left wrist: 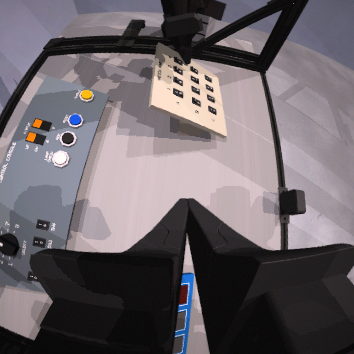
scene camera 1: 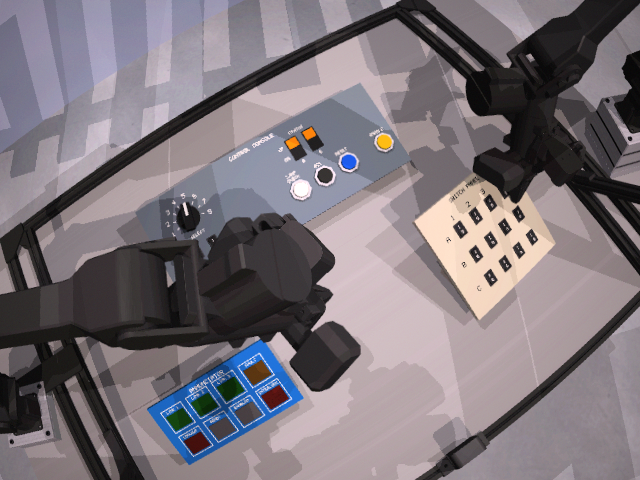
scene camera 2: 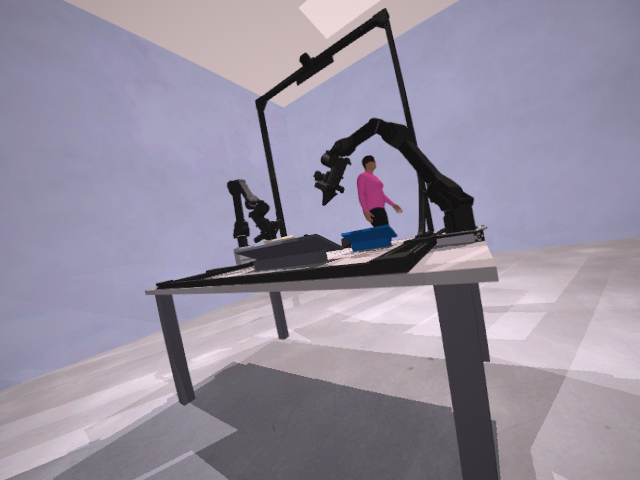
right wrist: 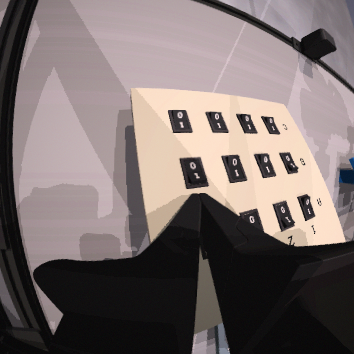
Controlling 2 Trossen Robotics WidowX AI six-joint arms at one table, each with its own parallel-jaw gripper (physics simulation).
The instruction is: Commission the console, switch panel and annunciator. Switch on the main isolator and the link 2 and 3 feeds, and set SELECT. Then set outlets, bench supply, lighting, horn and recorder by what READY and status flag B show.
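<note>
The grey console has its SELECT knob pointing toward 5. Both status flags show orange in their upper halves. The blue annunciator has dark-looking lamp windows. The cream switch panel has rows A to C of rockers; A2 and B1 seem tilted differently from their neighbours. My right gripper is shut and empty, over the panel's A4 corner, hiding A4. My left gripper is shut and empty, high between console and annunciator.
The left arm covers the console's lower left part in scene camera 1. Yellow, blue, black and white buttons stand on the console. A black frame borders the table. A person in pink stands behind the table.
</note>
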